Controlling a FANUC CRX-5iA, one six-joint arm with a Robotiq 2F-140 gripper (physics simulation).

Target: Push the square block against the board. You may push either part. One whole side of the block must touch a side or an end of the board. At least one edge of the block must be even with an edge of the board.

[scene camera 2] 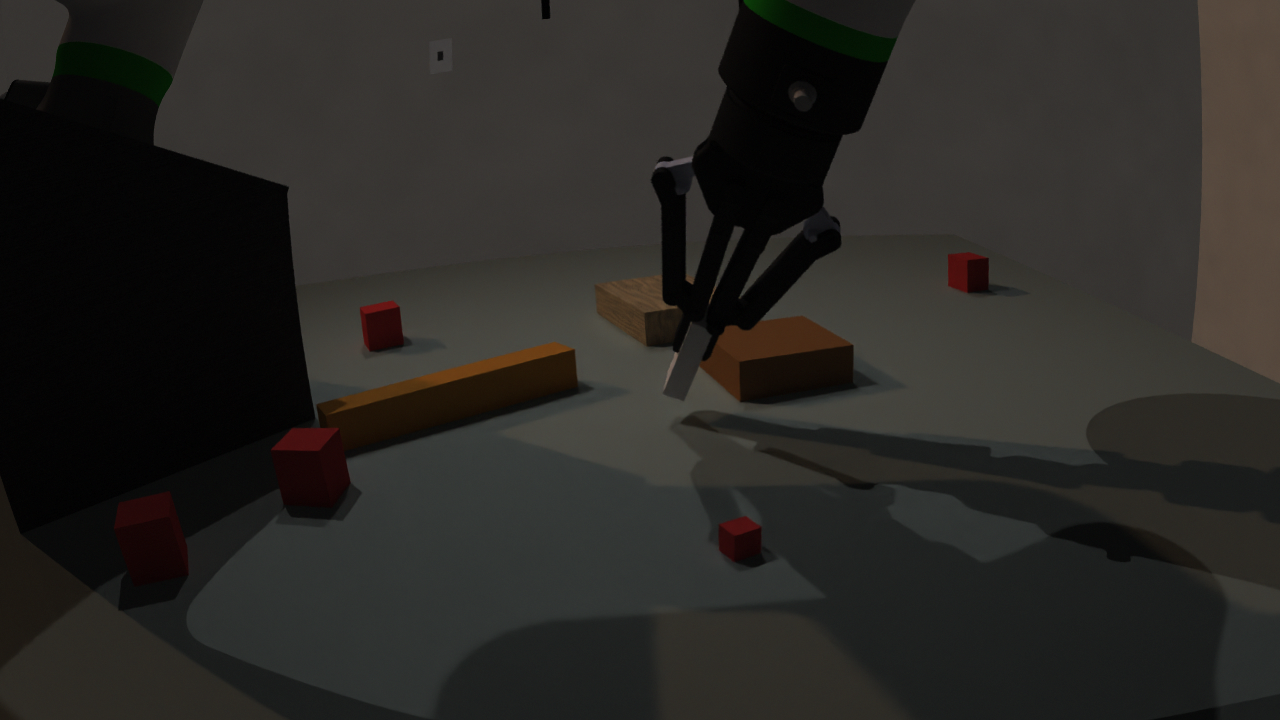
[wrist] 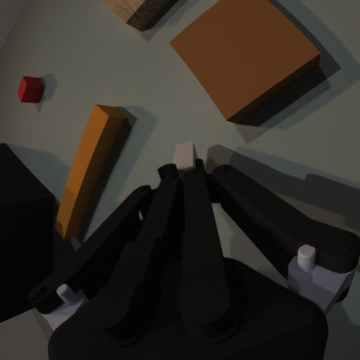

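Where they show: gripper, fingertip midpoint: (scene camera 2: 676, 385); arm's base, origin of the base link: (scene camera 2: 86, 155).
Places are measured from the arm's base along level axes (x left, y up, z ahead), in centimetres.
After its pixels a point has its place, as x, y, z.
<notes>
The square block (scene camera 2: 791, 353) @[2.0, -23.7, 61.4] (wrist: 245, 55), flat and orange-brown, lies right of the gripper in the scene view and at the upper right in the wrist view. The board, a long orange bar (scene camera 2: 456, 394) @[0.0, -24.8, 36.2] (wrist: 90, 172), lies to the left in both views. A wide gap separates them, and their sides are at an angle to each other. My gripper (scene camera 2: 687, 365) @[-1.0, -24.6, 52.5] (wrist: 188, 156) is shut and empty, tilted, its tips low over the table between the two, nearer the block. In the scene view the fingers hide a little of the block's left corner.
A wood-grained block (scene camera 2: 635, 304) @[20.0, -23.7, 49.5] (wrist: 141, 11) lies behind the square block. Red cubes (scene camera 2: 382, 325) @[21.9, -24.4, 23.2] (scene camera 2: 310, 470) @[-15.6, -24.2, 29.1] (scene camera 2: 740, 539) @[-22.7, -25.5, 55.1] (scene camera 2: 967, 272) @[32.5, -24.3, 89.0] (wrist: 31, 90) stand around, another red block (scene camera 2: 152, 539) @[-26.5, -24.0, 21.6] at the front left. A large black box (scene camera 2: 152, 313) @[-9.9, -14.0, 13.6] (wrist: 25, 225) stands beside the board's left end.
</notes>
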